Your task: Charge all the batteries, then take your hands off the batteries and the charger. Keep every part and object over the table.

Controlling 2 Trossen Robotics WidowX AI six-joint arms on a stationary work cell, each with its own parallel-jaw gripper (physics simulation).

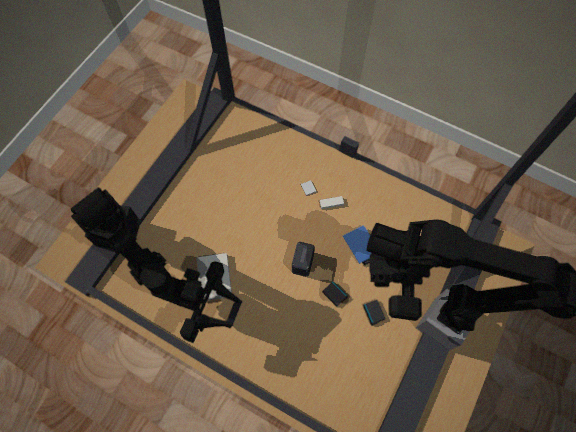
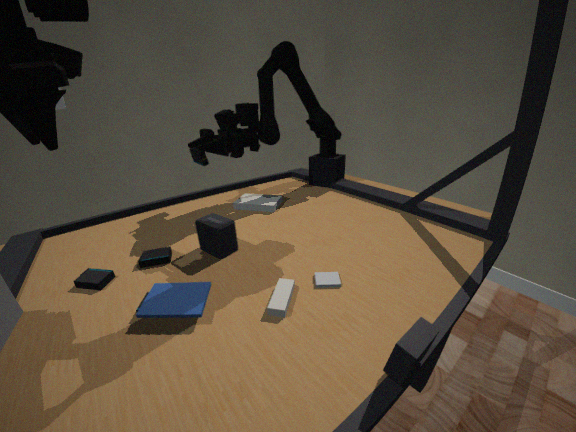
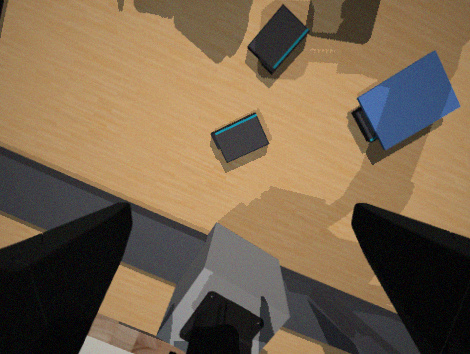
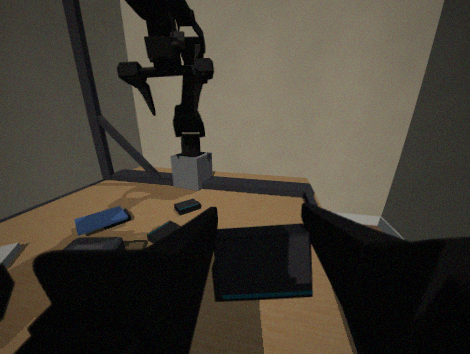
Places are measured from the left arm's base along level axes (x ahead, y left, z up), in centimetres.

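Pixels of known places: left gripper, fingertip midpoint: (image 1: 393, 287) (image 2: 44, 146) (image 3: 244, 213) (image 4: 175, 113); right gripper, fingertip midpoint: (image 1: 237, 313) (image 2: 193, 147) (image 4: 259, 211); left arm's base at its link origin: (image 1: 454, 316) (image 3: 221, 327) (image 4: 191, 154); right arm's base at its link origin: (image 1: 107, 221) (image 2: 327, 155).
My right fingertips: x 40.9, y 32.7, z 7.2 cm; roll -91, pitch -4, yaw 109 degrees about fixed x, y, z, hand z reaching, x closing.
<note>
For each thing: its middle in the pictures, then the offset to it from my right fingertips. "spot": a spot on its surface instead.
- black battery with a teal stripe, body centre: (image 4: 260, 261) (image 1: 233, 314) (image 2: 198, 156) dx +1.3, dy +0.5, dz -2.7 cm
- second battery at the middle of its body: (image 3: 277, 40) (image 2: 155, 256) (image 4: 165, 233) (image 1: 335, 294) dx -13.6, dy -21.9, dz -17.3 cm
- third battery at the middle of its body: (image 3: 240, 138) (image 2: 94, 278) (image 1: 374, 312) (image 4: 187, 206) dx -24.9, dy -24.3, dz -17.3 cm
- light grey device at the middle of its body: (image 1: 214, 276) (image 2: 258, 202) dx +15.3, dy -5.4, dz -17.0 cm
- upright dark block at the middle of its body: (image 4: 95, 264) (image 2: 216, 234) (image 1: 303, 259) dx -1.2, dy -23.8, dz -14.8 cm
- blue panel at the middle of its body: (image 3: 408, 102) (image 2: 175, 298) (image 4: 101, 218) (image 1: 361, 244) dx -11.2, dy -37.7, dz -16.3 cm
- dark teal-edged piece at the middle of its body: (image 3: 383, 114) (image 4: 115, 218) dx -13.4, dy -36.7, dz -17.3 cm
- white square at a spot on its surface: (image 2: 327, 279) (image 1: 309, 187) spot: dx +11.3, dy -43.5, dz -17.4 cm
- white bar at the middle of its body: (image 2: 282, 296) (image 1: 331, 202) dx +3.1, dy -43.4, dz -17.3 cm
One black battery with a teal stripe (image 4: 262, 262) is between the fingers of my right gripper (image 4: 259, 211) (image 1: 236, 314) (image 2: 198, 156), raised above the table. A second battery (image 1: 335, 293) (image 2: 155, 257) (image 3: 278, 39) (image 4: 164, 231) lies flat near the dark block. A third battery (image 1: 374, 312) (image 2: 95, 279) (image 3: 241, 139) (image 4: 188, 206) lies flat, apart from it. My left gripper (image 3: 244, 213) (image 2: 45, 146) is open and empty, high over the table edge. A light grey device (image 1: 222, 265) (image 2: 259, 202) lies partly behind the right arm; I cannot tell whether it is the charger.
An upright dark block (image 1: 303, 258) (image 2: 216, 236) stands mid-table. A blue panel (image 1: 358, 244) (image 2: 175, 299) (image 3: 410, 100) (image 4: 100, 220) covers most of a dark teal-edged piece (image 3: 363, 124). A white square (image 1: 308, 188) (image 2: 327, 279) and a white bar (image 1: 332, 202) (image 2: 281, 297) lie beyond.
</note>
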